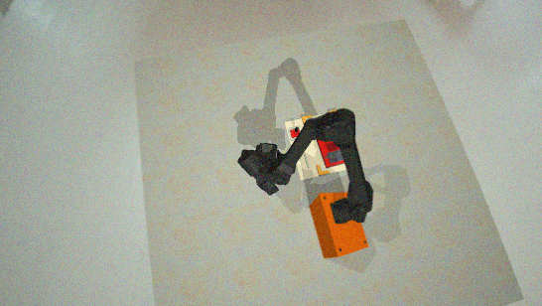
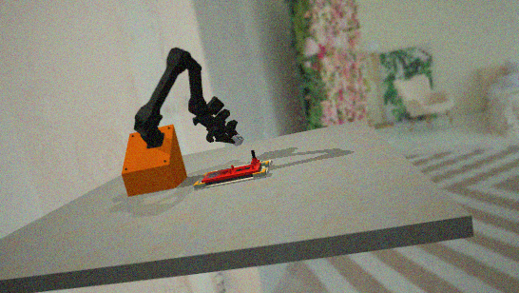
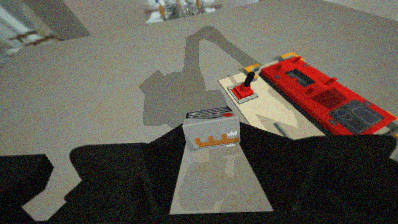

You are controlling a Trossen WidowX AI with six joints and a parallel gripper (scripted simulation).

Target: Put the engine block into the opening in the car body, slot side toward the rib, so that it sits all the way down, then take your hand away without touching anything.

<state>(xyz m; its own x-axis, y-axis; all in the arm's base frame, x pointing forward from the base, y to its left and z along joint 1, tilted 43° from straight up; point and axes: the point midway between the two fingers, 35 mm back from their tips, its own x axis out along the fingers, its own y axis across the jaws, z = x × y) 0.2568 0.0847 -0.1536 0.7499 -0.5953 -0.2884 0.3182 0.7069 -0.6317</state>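
Right now my gripper tip is 12 cm to the left of the black peg, 8 cm short of it and 5 cm above it. Round my gripper tip: cream base plate (22 cm to the right, 8 cm below, 2 cm ahead); then engine block (right at my gripper tip).
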